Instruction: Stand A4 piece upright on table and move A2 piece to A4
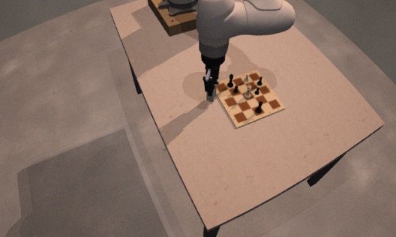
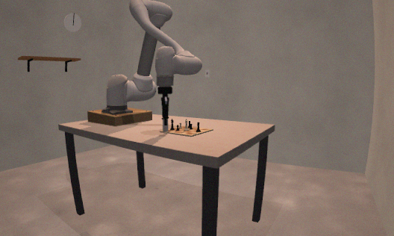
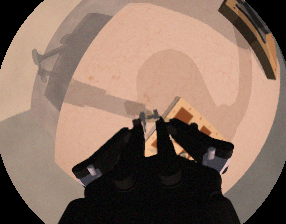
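Now: the small white piece 17 cm to the left of my hand, 5 cm behind it and 3 cm below it. Round my hand: chessboard (14 cm to the left, 5 cm below, 3 cm ahead).
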